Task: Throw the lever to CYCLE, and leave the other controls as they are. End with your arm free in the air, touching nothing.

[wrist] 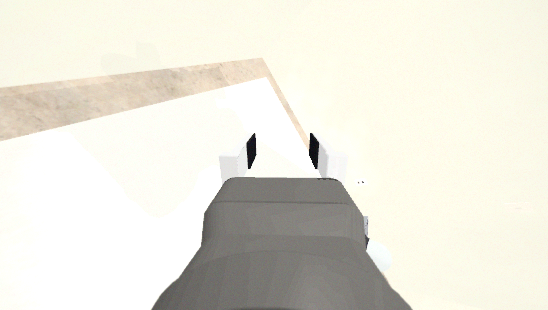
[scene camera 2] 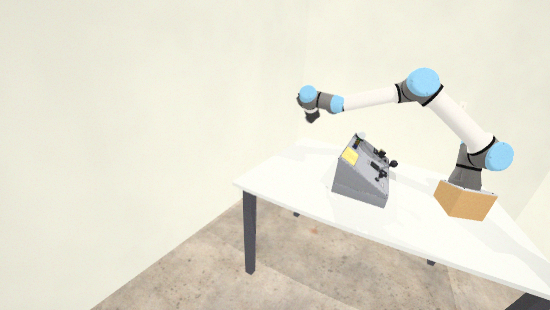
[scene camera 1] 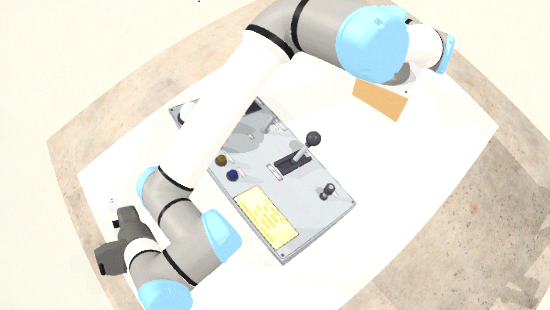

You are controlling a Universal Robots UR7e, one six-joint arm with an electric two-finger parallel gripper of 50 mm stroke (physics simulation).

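Pixels of known places: gripper, between the fingertips: (wrist: pixel 282 144) (scene camera 1: pixel 113 210); arm's base, origin of its link: (scene camera 2: pixel 463 185).
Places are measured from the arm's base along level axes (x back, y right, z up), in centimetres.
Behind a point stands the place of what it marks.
Note:
The grey sloped control panel (scene camera 1: pixel 310 215) @[x -48.8, y -21.1, z -0.2 cm] (scene camera 2: pixel 357 182) @[x -50.3, y -26.2, z -3.4 cm] stands on the table. Its large lever, with a black ball knob (scene camera 1: pixel 313 138) @[x -37.6, y -6.9, z 4.1 cm] (scene camera 2: pixel 393 163) @[x -37.3, y -8.1, z 3.1 cm], rises from a dark slot (scene camera 1: pixel 284 167) @[x -46.4, y -7.0, z -1.6 cm]. In scene camera 1 the lever leans to the upper right, towards the robot's base. The position labels, CYCLE among them, are too small to read. My gripper (wrist: pixel 282 144) @[x -87.7, y 1.7, z 12.3 cm] is open and empty. It hangs in the air well away from the panel, beyond its far side from the robot's base, and touches nothing.
The panel also bears an amber button (scene camera 1: pixel 221 160) @[x -58.9, y 0.4, z 5.5 cm], a blue button (scene camera 1: pixel 232 175) @[x -58.7, y -4.3, z 5.6 cm], a small black-knobbed control (scene camera 1: pixel 328 189) @[x -41.9, y -18.8, z 1.5 cm], a grey handle (scene camera 1: pixel 268 124) @[x -42.9, y 5.1, z -0.7 cm] and a yellow label (scene camera 1: pixel 265 217) @[x -58.0, y -16.2, z 3.9 cm] (scene camera 2: pixel 350 156) @[x -57.5, y -17.3, z 3.7 cm]. My forearm (scene camera 1: pixel 225 110) @[x -56.2, y -6.0, z 32.8 cm] passes above the panel. An orange-brown block (scene camera 1: pixel 380 100) @[x -7.1, y -4.9, z -6.3 cm] (scene camera 2: pixel 465 204) @[x 0.2, y -11.0, z -4.5 cm] supports the robot's base.

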